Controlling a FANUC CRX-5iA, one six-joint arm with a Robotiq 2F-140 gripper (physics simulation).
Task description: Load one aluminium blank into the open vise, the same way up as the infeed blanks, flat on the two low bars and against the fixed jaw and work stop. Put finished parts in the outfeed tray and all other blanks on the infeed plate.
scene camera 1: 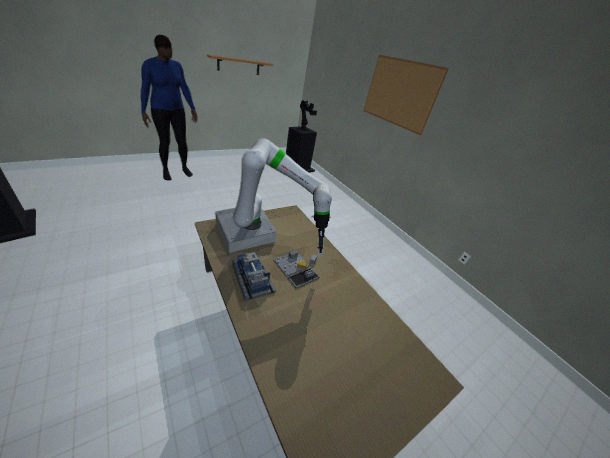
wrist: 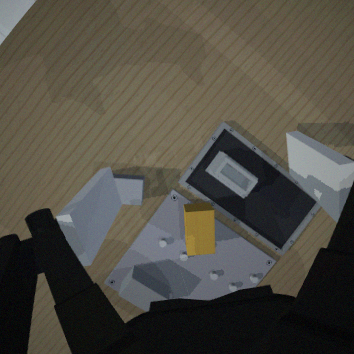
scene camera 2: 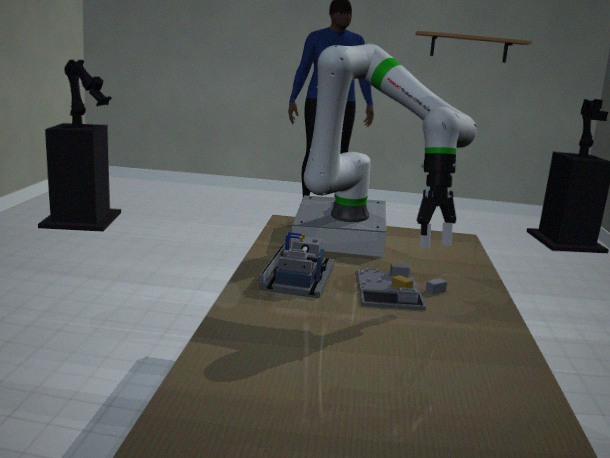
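Pixels of known places: gripper, between the fingertips: [scene camera 1: 320, 251] [wrist: 199, 169] [scene camera 2: 436, 246]; arm's base, origin of its link: [scene camera 2: 350, 215].
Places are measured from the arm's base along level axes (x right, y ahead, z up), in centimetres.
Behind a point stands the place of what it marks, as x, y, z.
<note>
My gripper [scene camera 1: 320, 251] @[-18.8, 54.4, 7.1] [scene camera 2: 436, 237] @[-18.8, 54.4, 7.1] [wrist: 199, 169] @[-18.8, 54.4, 7.1] is open and empty, high above the right side of the table. A grey blank [scene camera 1: 313, 259] @[-21.6, 48.1, -7.3] [scene camera 2: 436, 286] @[-22.7, 48.7, -8.2] [wrist: 131, 190] @[-21.9, 47.5, -7.3] lies on the table beside the infeed plate [scene camera 1: 290, 268] @[-4.3, 44.6, -10.1] [scene camera 2: 378, 286] @[-4.5, 46.1, -10.1] [wrist: 150, 245] @[-15.7, 41.4, -10.1]; a finger pad partly hides it in the wrist view. Another grey blank [scene camera 1: 293, 255] @[-12.1, 37.4, -7.8] [scene camera 2: 399, 269] @[-12.8, 37.4, -7.3] [wrist: 150, 285] @[-13.3, 37.5, -7.3] is on the plate. A pocketed grey part [scene camera 1: 309, 273] @[-10.4, 56.6, -7.3] [scene camera 2: 407, 296] @[-11.3, 57.2, -8.3] [wrist: 232, 174] @[-11.9, 55.7, -8.2] is in the outfeed tray [scene camera 2: 385, 305] @[-4.2, 60.1, -10.2] [wrist: 254, 148] @[-10.7, 60.3, -9.7]. The vise [scene camera 1: 256, 276] [scene camera 2: 300, 272] @[21.0, 50.3, -4.8] is too small to tell what is between its jaws.
A yellow block [scene camera 1: 302, 264] @[-11.1, 48.3, -6.6] [scene camera 2: 402, 282] @[-11.2, 49.7, -6.9] [wrist: 200, 232] @[-11.8, 47.4, -6.6] sits on the infeed plate near the tray. Small pegs stand on the plate. The robot's grey base [scene camera 1: 245, 232] @[8.6, 6.7, -0.8] [scene camera 2: 340, 240] @[4.7, 13.3, -6.1] stands behind the vise. A person [scene camera 1: 167, 85] [scene camera 2: 330, 65] stands beyond the table.
</note>
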